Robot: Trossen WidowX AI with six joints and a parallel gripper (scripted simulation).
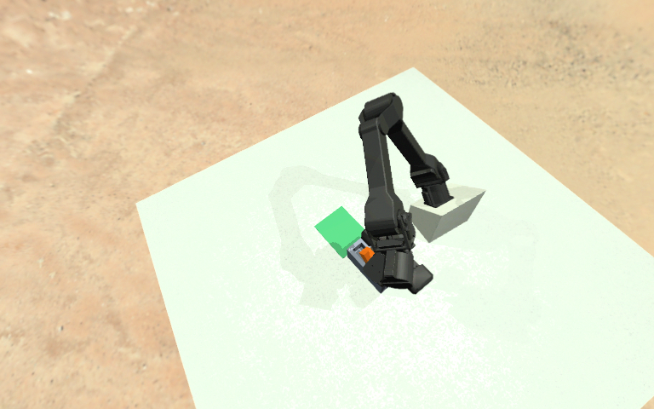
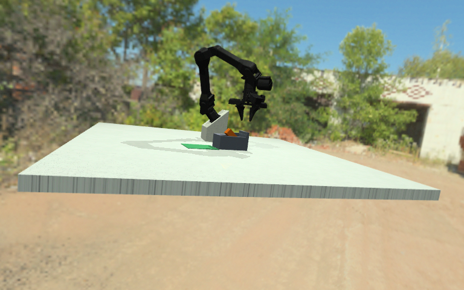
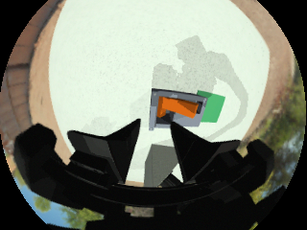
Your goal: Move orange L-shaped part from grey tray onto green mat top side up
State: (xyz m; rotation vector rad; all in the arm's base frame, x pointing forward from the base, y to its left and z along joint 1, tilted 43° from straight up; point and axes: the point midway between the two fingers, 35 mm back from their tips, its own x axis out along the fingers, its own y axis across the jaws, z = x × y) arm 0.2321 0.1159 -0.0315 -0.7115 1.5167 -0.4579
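The orange L-shaped part lies 4 cm to the right of my gripper tip and 10 cm below it. Round my gripper tip: green mat 3 cm ahead, 22 cm to the right, 16 cm below.
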